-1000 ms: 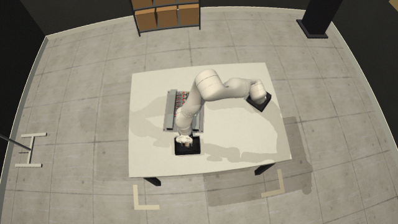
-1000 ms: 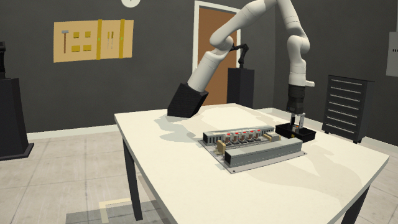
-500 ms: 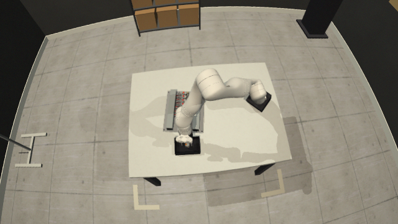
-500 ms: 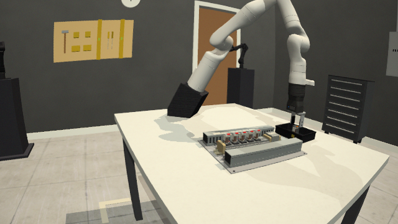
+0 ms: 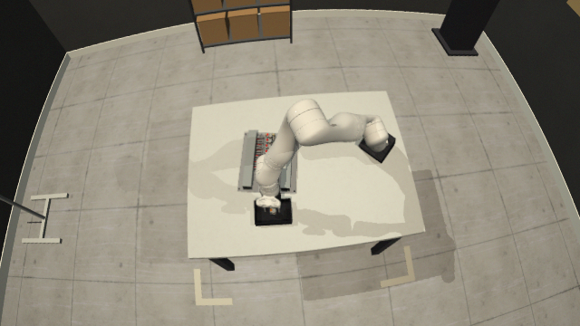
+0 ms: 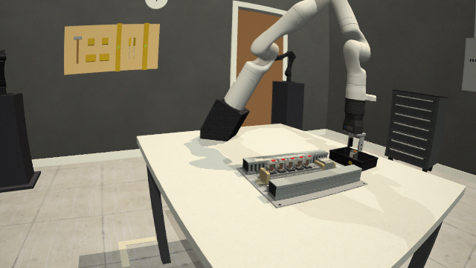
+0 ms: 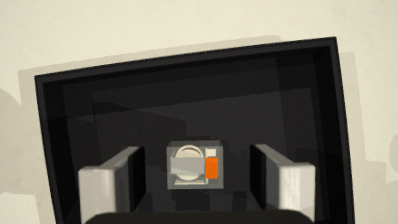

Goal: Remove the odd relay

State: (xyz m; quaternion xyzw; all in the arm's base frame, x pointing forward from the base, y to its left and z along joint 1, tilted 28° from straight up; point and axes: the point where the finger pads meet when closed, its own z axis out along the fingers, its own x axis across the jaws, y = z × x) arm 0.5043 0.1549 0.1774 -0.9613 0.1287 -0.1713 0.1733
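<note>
My gripper is now 4 cm above the clear relay. From my hand the other things lie so: black parts tray (5 cm below); then relay panel (2 cm behind, 26 cm to the right, 5 cm below).
</note>
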